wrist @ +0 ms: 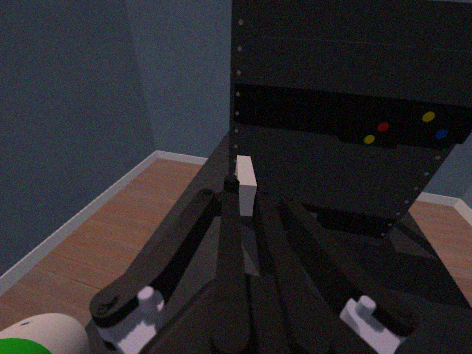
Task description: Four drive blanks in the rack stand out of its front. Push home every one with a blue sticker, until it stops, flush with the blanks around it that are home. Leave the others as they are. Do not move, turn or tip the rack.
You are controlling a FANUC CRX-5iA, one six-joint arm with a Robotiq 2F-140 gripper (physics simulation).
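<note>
The dark rack point(310, 65) stands upright in the centre and right of the wrist view. A dark row crosses its front. At the right of that row I see a red sticker point(383, 126), a yellow sticker point(369, 139), another yellow sticker point(428, 116) and a blue sticker point(441, 134). The blanks under them are dark, and their edges are hard to tell apart; some stick out below the row. My gripper point(242, 168) is shut and empty, its pale tip in front of the rack's lower left part, to the left of and below the stickers.
A white rounded part point(55, 330) with a green patch point(20, 346) shows at the lower left corner. Blue-grey walls point(75, 75) stand behind and to the left, with a pale skirting board point(90, 200) above the wood floor point(120, 225). A dark surface lies under the rack.
</note>
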